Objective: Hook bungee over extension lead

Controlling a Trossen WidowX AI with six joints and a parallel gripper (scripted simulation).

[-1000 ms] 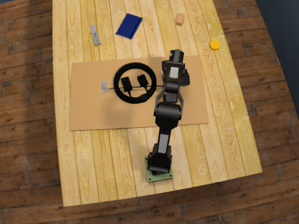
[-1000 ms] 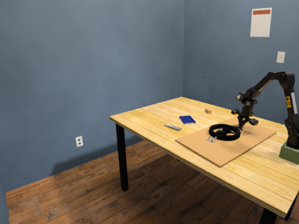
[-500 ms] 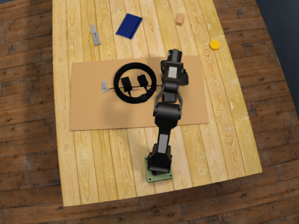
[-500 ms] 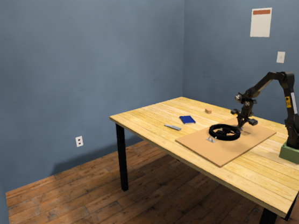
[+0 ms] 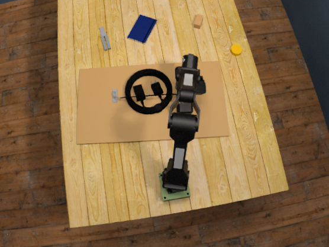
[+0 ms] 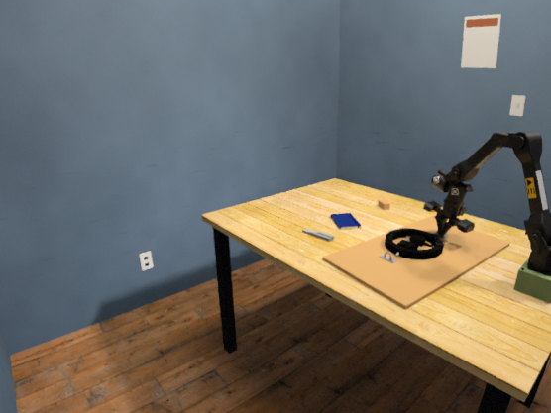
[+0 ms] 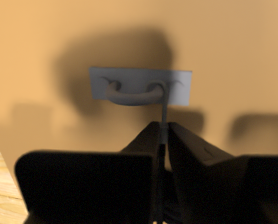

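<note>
My hand is 130 mm to the right of the board, 50 mm above it and 10 mm short of it. Also, from my hand: black coiled extension lead: 130 mm to the left, 50 mm ahead, 30 mm below; then tan block: 360 mm ahead, 160 mm to the right, 40 mm below; then yellow disc: 290 mm to the right, 180 mm ahead, 50 mm below.
</note>
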